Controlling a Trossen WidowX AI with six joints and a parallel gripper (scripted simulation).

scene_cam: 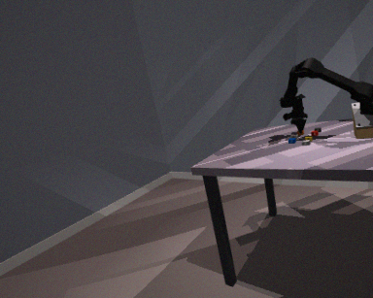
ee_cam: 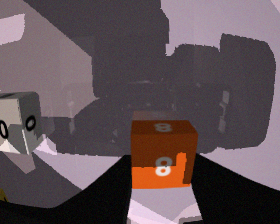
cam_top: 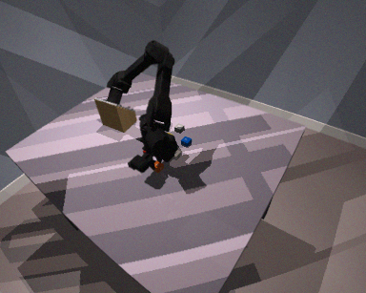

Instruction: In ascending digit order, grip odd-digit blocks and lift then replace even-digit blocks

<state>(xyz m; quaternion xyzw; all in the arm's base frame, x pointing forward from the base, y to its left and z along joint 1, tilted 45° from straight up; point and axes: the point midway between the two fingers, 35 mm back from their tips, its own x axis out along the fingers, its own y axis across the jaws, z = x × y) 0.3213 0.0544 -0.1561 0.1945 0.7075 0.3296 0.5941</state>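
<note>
Right now my gripper tip is 9 cm to the right of the white block and 1 cm short of it. Also, from my gripper tip: orange block (right at my gripper tip); then black block (8 cm behind, 5 cm to the right); then red block (8 cm behind, 3 cm to the left).
</note>
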